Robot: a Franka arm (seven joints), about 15 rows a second.
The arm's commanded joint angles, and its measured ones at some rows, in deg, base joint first. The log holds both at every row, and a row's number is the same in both.
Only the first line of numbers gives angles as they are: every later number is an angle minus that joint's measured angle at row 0.
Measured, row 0:
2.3 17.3 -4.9 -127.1 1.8 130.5 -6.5
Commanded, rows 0 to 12:
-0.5 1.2 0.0 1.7 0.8 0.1 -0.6
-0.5 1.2 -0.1 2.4 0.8 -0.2 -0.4
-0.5 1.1 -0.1 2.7 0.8 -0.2 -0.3
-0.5 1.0 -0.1 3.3 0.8 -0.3 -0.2
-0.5 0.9 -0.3 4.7 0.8 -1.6 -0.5
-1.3 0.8 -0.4 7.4 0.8 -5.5 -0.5
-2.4 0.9 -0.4 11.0 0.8 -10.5 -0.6
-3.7 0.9 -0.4 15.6 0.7 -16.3 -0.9
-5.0 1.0 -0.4 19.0 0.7 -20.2 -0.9
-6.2 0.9 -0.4 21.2 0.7 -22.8 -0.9
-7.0 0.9 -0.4 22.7 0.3 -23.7 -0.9
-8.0 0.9 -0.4 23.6 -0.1 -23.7 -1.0
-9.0 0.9 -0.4 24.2 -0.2 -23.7 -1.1
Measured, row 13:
-6.8 0.5 -1.0 22.5 0.0 -22.9 -0.5
